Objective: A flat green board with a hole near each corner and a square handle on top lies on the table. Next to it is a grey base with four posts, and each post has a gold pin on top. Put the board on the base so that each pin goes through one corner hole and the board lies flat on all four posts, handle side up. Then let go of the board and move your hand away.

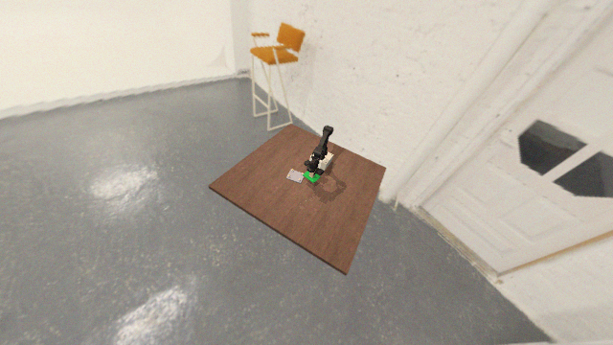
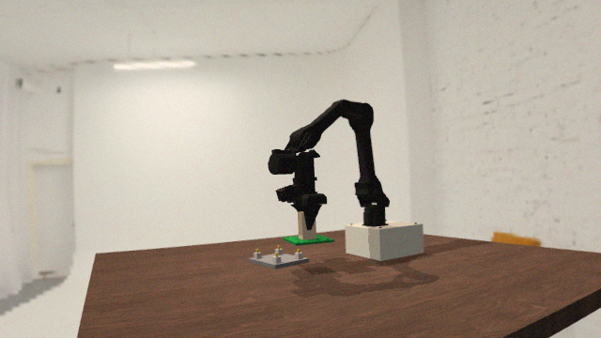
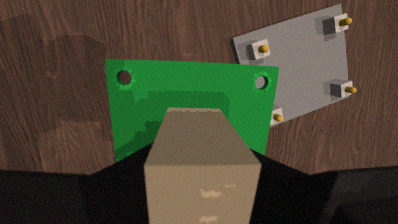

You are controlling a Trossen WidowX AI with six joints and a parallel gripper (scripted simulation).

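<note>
The grey base is 4 cm ahead of my gripper tip, 15 cm to the right of it and 11 cm below it. Round my gripper tip: green board: 1 cm below.
</note>
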